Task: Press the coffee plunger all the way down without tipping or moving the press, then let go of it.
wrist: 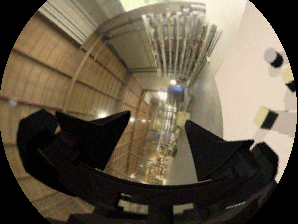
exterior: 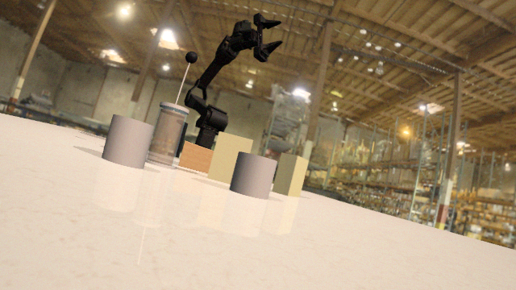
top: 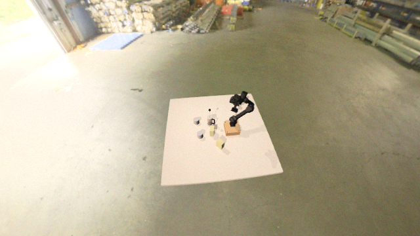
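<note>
Right now the glass coffee press is 40 cm below my gripper tip, 22 cm to the right of it and 18 cm ahead of it.
</note>
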